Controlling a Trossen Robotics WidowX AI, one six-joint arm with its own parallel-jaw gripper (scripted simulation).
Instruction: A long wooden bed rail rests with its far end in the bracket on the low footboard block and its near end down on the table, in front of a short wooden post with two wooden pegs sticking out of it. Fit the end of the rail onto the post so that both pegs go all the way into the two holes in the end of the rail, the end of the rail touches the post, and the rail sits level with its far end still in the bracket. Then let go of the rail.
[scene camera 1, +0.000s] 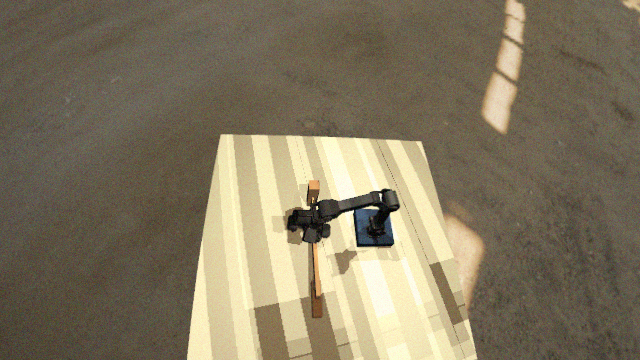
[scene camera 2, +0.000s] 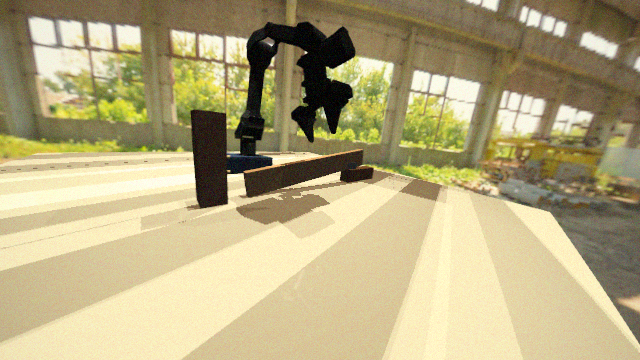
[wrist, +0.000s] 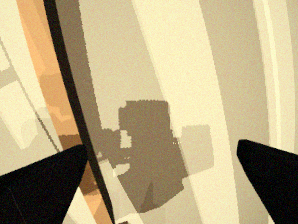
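I see a wooden post (scene camera 2: 209, 133), and there is a wooden bed rail (scene camera 2: 258, 181) as well. My gripper (scene camera 2: 321, 138) holds nothing and is open. I can also see my gripper (wrist: 162, 150).
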